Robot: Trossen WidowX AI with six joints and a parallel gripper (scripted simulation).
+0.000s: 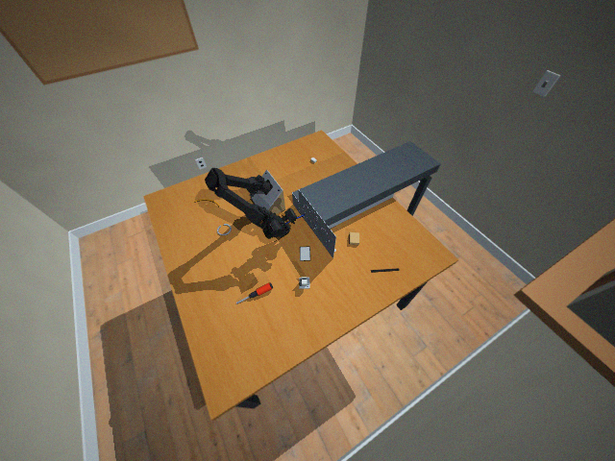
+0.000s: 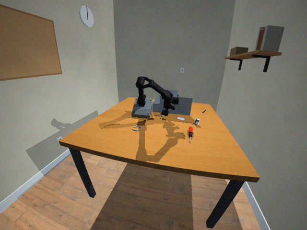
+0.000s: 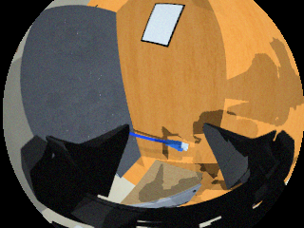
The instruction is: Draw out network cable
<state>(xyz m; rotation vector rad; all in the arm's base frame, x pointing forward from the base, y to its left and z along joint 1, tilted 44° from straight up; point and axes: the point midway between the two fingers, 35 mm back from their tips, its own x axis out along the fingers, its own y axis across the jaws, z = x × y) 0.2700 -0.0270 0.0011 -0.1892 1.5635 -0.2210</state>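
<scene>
The plug lies 6 cm behind my hand, 1 cm to the left of it and 7 cm below it. Round my hand: wooden block (20 cm ahead, 31 cm to the left, 8 cm below); red screwdriver (24 cm ahead, 27 cm to the right, 7 cm below); white rectangle (15 cm ahead, 4 cm to the left, 9 cm below).
</scene>
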